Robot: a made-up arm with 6 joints.
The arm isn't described. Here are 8 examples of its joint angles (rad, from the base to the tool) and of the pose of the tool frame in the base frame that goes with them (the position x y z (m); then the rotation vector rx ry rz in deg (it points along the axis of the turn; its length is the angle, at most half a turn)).
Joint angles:
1: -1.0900 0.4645 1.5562 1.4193 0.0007 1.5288
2: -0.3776 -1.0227 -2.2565 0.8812 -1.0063 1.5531
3: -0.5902 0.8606 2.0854 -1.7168 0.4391 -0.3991
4: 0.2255 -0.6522 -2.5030 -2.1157 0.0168 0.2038
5: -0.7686 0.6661 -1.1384 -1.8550 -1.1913 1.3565
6: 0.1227 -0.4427 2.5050 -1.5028 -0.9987 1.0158
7: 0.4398 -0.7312 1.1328 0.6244 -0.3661 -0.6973
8: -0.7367 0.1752 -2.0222 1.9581 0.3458 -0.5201
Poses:
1: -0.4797 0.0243 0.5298 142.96 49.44 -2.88
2: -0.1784 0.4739 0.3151 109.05 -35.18 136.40
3: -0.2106 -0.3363 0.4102 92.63 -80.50 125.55
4: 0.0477 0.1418 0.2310 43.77 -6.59 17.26
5: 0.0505 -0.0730 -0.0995 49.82 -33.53 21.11
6: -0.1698 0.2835 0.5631 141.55 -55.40 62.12
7: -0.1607 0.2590 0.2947 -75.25 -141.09 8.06
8: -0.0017 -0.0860 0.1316 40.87 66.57 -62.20
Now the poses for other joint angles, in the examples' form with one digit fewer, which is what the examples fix.
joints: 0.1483 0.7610 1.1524 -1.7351 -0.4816 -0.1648
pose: -0.086 -0.433 0.634 -115.7 4.0 -102.1
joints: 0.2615 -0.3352 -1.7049 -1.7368 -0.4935 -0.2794
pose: -0.061 -0.017 0.150 10.0 64.8 0.0
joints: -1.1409 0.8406 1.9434 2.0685 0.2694 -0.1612
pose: -0.158 0.032 0.426 88.6 69.5 98.8
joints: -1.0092 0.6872 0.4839 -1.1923 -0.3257 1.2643
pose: -0.131 -0.438 0.063 -3.1 17.5 36.8
